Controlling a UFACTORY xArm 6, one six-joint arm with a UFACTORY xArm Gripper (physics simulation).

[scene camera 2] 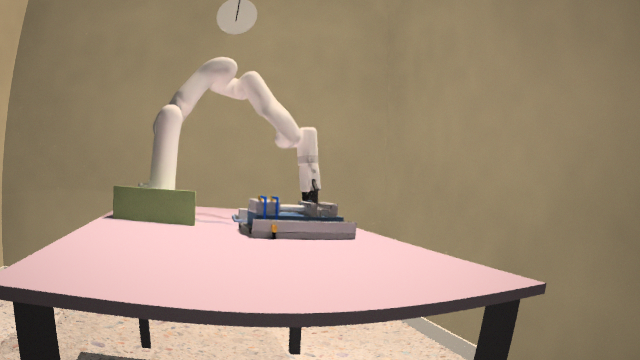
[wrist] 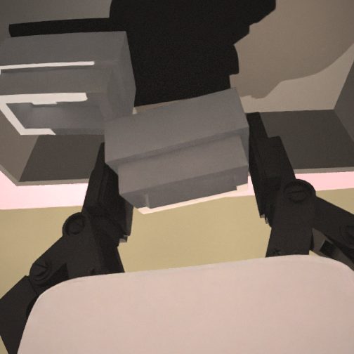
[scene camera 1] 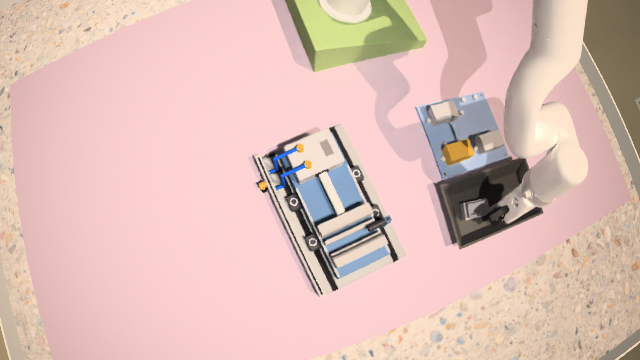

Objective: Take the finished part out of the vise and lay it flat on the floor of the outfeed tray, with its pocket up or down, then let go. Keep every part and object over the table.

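Places are measured from the arm's base along level axes (x left, y back, z up), in centimetres.
Pixels of known places: gripper, fingertip midpoint: (scene camera 1: 502,213); arm's base, link origin: (scene camera 2: 161,195) (scene camera 1: 344,3).
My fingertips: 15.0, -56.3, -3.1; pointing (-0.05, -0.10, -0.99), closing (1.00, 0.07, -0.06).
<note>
Ahead of a thing's pixels: the offset from my fingertips to its middle, as dx, dy, dz. "pt": to the spot under its first point.
My gripper (scene camera 1: 496,216) (wrist: 183,147) is shut on the finished part (wrist: 180,150), a grey stepped block, low in the dark outfeed tray @[pt -10.9, +5.9, -1.6] (scene camera 1: 450,207) (wrist: 315,142). The block sits slightly askew between the fingers in the wrist view. Its pocket direction and any contact with the tray floor are unclear; the arm hides it in scene camera 1. A second grey part @[-5.2, +3.4, -1.7] (scene camera 1: 474,209) (wrist: 65,82) with a pale-rimmed opening lies in the tray, right beside the held one; I cannot tell whether they touch. The vise @[-33.7, +14.4, +0.1] (scene camera 1: 345,220) (scene camera 2: 320,209) shows no part between its jaws.
The vise stands on a grey base @[pt -42.2, +8.6, +0.1] (scene camera 1: 300,250) (scene camera 2: 305,230) with blue clamp arms (scene camera 1: 285,175). A blue plate @[+0.9, +20.2, -4.5] (scene camera 1: 470,122) with two grey blocks and an orange block @[-3.9, +16.2, -2.3] (scene camera 1: 458,152) adjoins the tray's back wall. The green robot pedestal (scene camera 1: 370,52) (scene camera 2: 154,206) is farther back.
</note>
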